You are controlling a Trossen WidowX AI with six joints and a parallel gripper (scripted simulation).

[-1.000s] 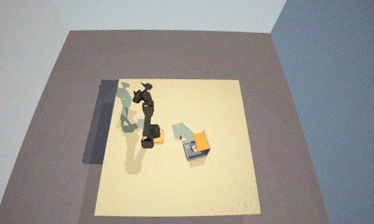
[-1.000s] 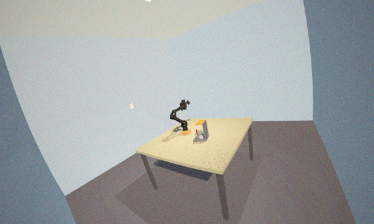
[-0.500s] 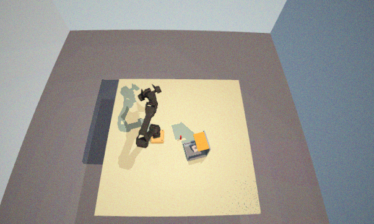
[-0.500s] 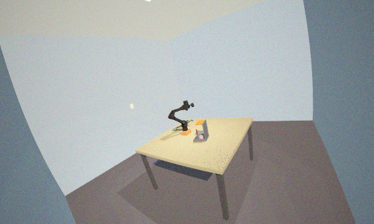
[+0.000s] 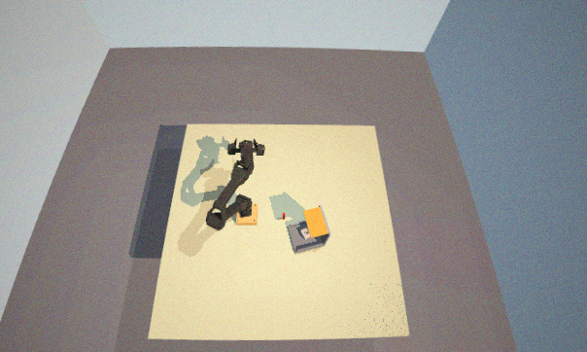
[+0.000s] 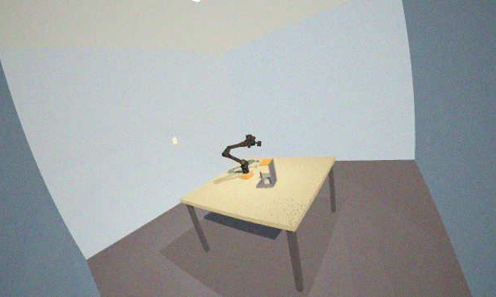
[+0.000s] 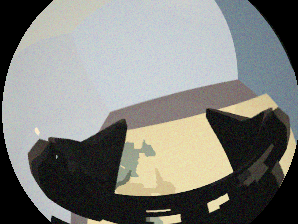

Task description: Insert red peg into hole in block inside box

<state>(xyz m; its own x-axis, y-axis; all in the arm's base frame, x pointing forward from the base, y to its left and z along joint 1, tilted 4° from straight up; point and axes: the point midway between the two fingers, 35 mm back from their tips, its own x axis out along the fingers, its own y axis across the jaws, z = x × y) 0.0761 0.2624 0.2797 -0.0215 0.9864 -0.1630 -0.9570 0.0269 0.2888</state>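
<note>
The red peg lies 15 cm ahead of my gripper tip, 36 cm to the right of it and 28 cm below it. The rest, counted from my gripper tip: orange roof: 29 cm ahead, 48 cm to the right, 9 cm below.
</note>
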